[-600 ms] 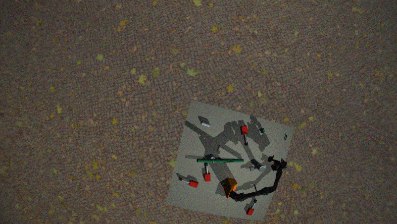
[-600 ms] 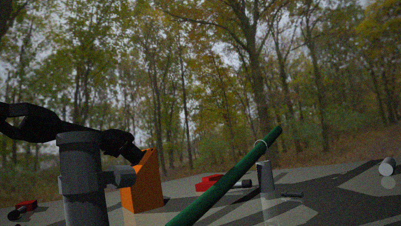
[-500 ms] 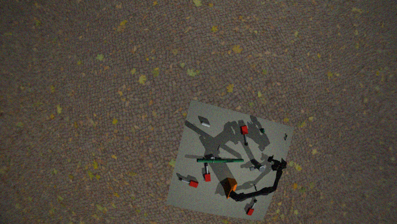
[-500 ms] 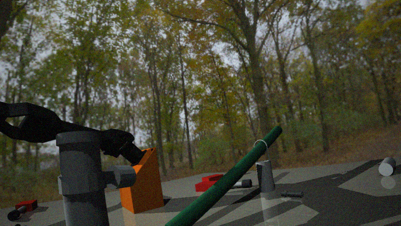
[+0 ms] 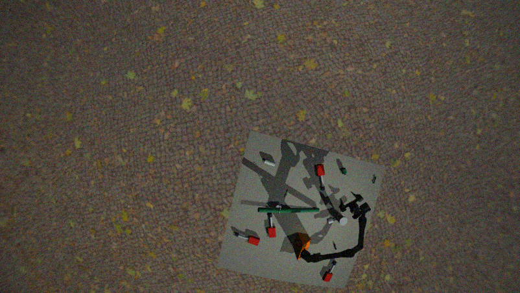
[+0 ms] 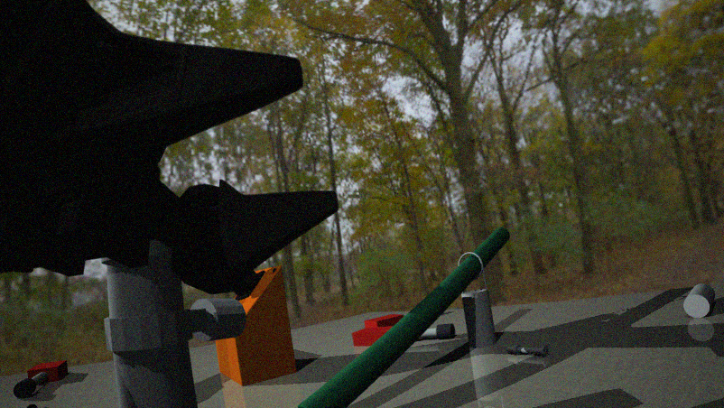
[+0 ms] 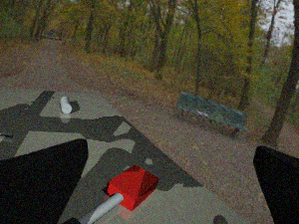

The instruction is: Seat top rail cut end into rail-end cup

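Right now the brace band with rail-end cup is 220 mm behind my gripper tip and 80 mm below it. The rest, counted from my gripper tip: small grey post 470 mm to the left, 190 mm behind, 100 mm below; then small green piece 190 mm below, 150 mm ahead, 70 mm to the right.
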